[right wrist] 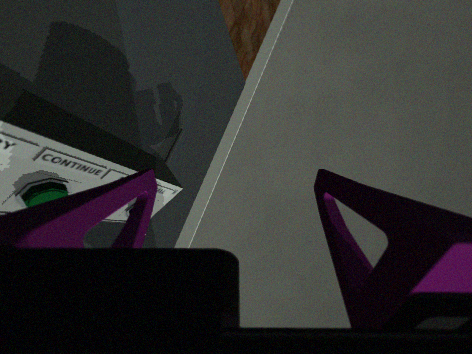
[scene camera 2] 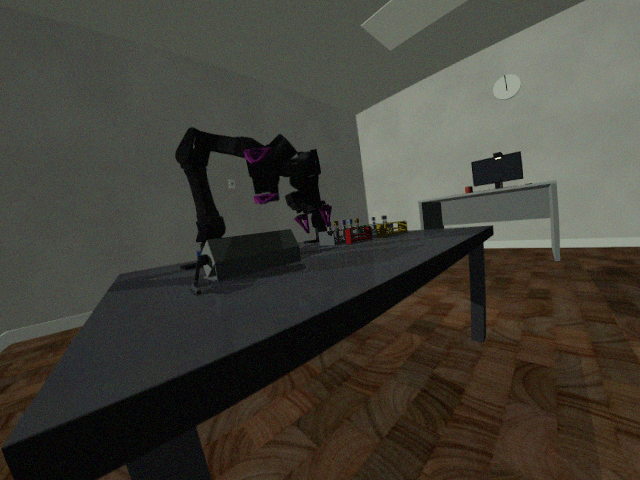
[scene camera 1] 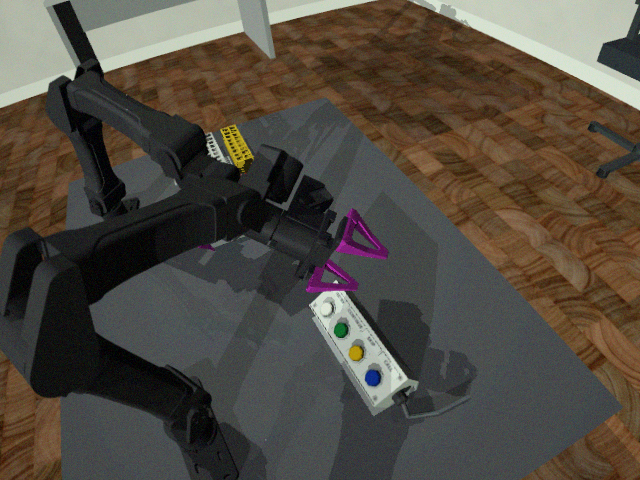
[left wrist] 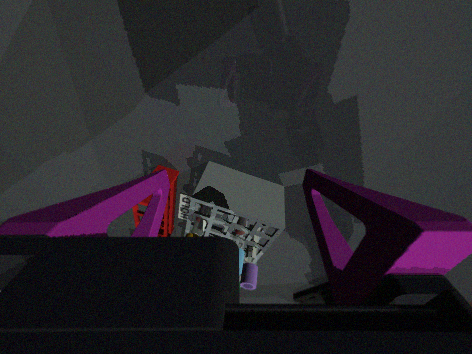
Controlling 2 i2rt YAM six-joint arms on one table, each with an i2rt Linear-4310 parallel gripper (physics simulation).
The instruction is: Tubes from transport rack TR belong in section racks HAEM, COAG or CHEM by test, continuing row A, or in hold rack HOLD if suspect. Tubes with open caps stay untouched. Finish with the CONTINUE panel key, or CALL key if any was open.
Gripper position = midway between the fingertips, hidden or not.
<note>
My left gripper (left wrist: 236,176) is open, with nothing in its grasp. My right gripper (scene camera 1: 371,272) is open and holds nothing. Also in view: a button box (scene camera 2: 223,258).
My right gripper also shows in the right wrist view (right wrist: 235,177) and in scene camera 2 (scene camera 2: 258,183). The button box also shows in the right wrist view (right wrist: 57,153).
</note>
